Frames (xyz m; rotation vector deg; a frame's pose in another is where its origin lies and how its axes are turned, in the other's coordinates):
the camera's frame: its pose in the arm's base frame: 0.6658 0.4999 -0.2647 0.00 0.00 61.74
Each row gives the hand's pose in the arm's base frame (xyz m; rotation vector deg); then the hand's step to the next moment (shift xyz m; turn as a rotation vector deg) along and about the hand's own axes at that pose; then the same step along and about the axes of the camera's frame.
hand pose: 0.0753 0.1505 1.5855 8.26 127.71 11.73
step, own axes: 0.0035 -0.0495 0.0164 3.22 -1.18 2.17
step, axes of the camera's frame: -0.0364 -0.0300 -0.0225 -0.49 0.10 -4.03
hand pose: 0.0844 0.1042 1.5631 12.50 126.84 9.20
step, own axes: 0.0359 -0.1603 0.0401 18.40 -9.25 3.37
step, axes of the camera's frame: -0.1324 -0.0649 -0.0829 -8.75 5.78 -18.04
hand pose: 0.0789 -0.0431 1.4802 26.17 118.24 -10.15
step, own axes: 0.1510 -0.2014 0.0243 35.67 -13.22 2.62
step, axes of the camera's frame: -0.1969 0.0388 -0.1539 -12.71 14.96 -32.69
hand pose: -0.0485 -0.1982 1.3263 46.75 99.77 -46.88
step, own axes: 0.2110 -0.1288 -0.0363 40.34 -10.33 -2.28
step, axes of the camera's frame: -0.0935 0.1552 -0.1720 -7.76 19.08 -36.26
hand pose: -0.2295 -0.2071 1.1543 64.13 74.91 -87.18
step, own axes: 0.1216 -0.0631 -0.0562 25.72 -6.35 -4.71
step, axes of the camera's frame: 0.0113 0.1047 -0.1041 -1.85 13.16 -23.40
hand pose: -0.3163 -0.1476 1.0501 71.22 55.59 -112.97
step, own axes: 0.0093 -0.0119 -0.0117 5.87 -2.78 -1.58
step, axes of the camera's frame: 0.0099 0.0137 -0.0089 0.20 4.27 -5.14
